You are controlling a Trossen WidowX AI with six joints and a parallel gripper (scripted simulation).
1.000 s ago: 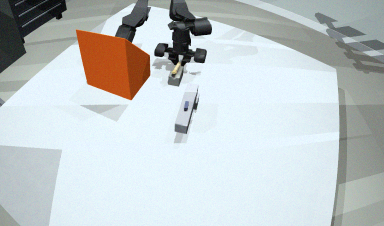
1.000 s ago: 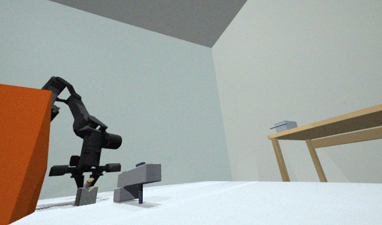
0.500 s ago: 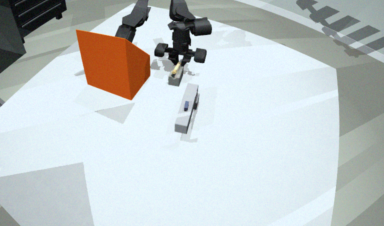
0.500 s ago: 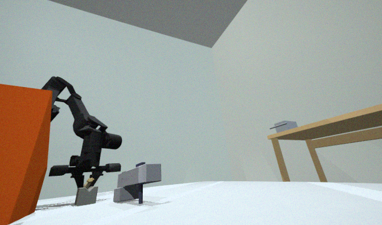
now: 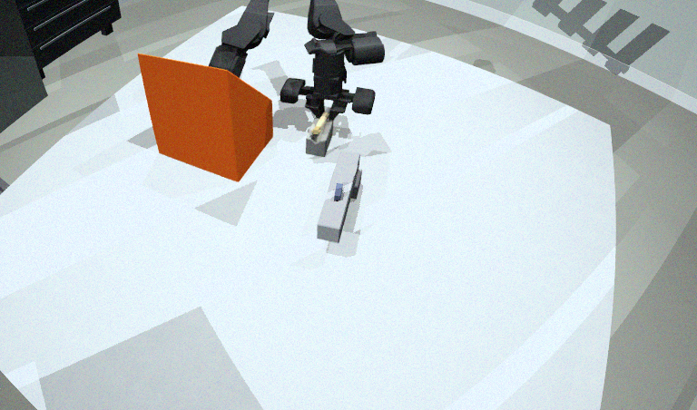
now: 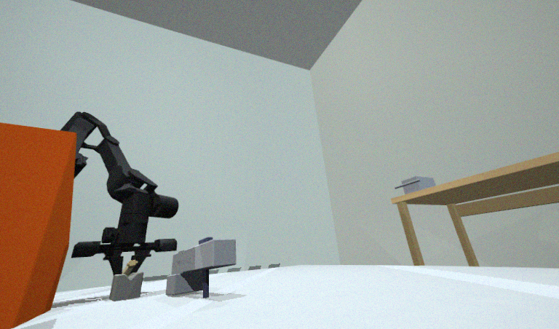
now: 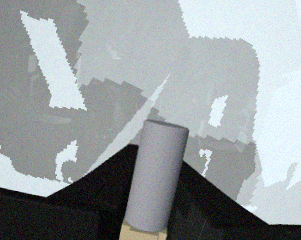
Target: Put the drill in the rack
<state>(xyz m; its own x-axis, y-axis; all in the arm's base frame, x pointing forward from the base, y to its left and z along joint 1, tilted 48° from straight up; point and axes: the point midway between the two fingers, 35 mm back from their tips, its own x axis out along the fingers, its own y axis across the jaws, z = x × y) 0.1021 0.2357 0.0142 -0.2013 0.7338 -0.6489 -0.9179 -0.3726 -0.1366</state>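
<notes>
Now: gripper tip 40 mm to the left of the drill, 40 mm below it and 10 mm short of it. Also, from my gripper tip: blue key (210 mm to the right, 160 mm ahead, 50 mm above); rack (50 mm to the right, 20 mm ahead, 10 mm above); housing (180 mm to the right, 150 mm ahead, 40 mm above).
</notes>
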